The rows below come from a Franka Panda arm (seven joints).
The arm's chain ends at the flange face. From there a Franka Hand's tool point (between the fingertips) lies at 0.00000 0.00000 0.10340 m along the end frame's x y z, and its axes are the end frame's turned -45 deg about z.
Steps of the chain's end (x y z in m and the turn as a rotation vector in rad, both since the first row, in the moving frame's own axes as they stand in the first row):
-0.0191 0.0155 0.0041 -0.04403 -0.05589 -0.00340
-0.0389 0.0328 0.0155 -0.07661 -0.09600 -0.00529
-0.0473 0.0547 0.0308 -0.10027 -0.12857 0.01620
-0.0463 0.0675 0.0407 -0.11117 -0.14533 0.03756
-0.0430 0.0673 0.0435 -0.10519 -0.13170 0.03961
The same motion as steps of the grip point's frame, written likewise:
-0.0318 -0.0034 0.0038 0.00839 -0.07065 -0.00340
-0.0633 -0.0057 0.0147 0.01371 -0.12205 -0.00529
-0.0888 0.0030 0.0294 0.02001 -0.16181 0.01620
-0.0991 0.0122 0.0390 0.02415 -0.18137 0.03756
-0.0952 0.0149 0.0420 0.01875 -0.16751 0.03961

